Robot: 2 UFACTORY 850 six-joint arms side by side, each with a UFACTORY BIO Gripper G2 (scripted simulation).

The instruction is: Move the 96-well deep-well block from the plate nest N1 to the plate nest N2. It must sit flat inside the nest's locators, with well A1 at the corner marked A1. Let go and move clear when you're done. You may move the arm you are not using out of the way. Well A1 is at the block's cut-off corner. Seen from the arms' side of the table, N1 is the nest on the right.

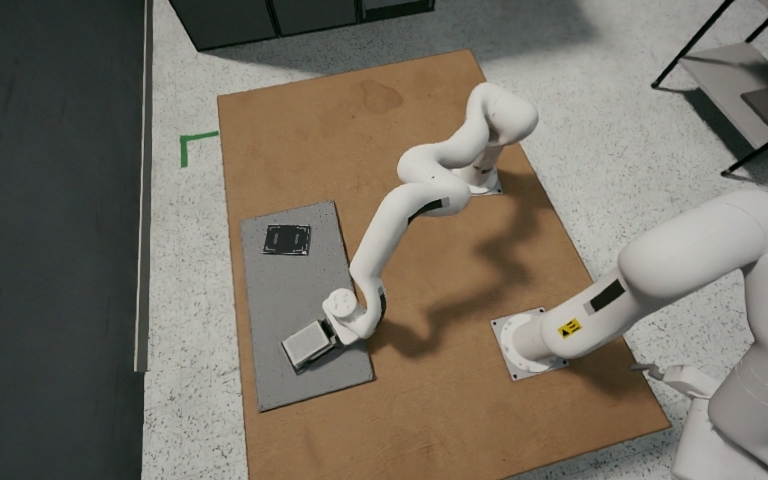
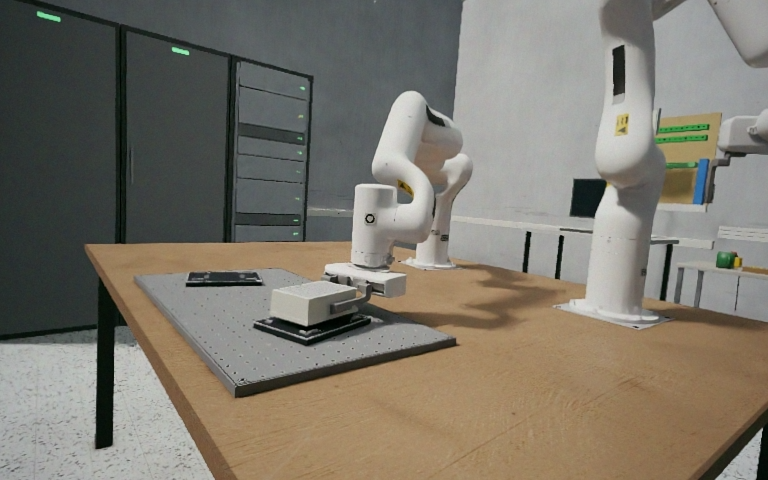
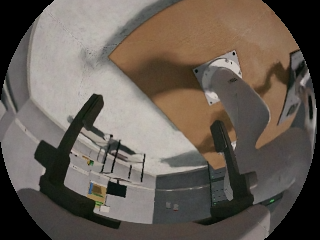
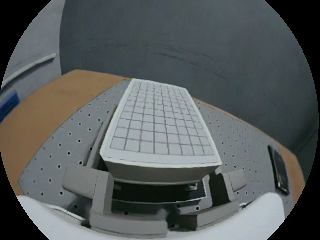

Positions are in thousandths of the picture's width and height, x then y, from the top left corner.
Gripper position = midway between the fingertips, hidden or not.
In view: my left gripper (image 2: 976, 428), my right gripper (image 2: 404, 632), a white deep-well block (image 2: 400, 634) and a grey perforated board (image 4: 230, 585).
The white deep-well block shows as well in image 1 (image 1: 394, 720) and in image 4 (image 4: 492, 569). My right gripper shows as well in image 1 (image 1: 396, 720).
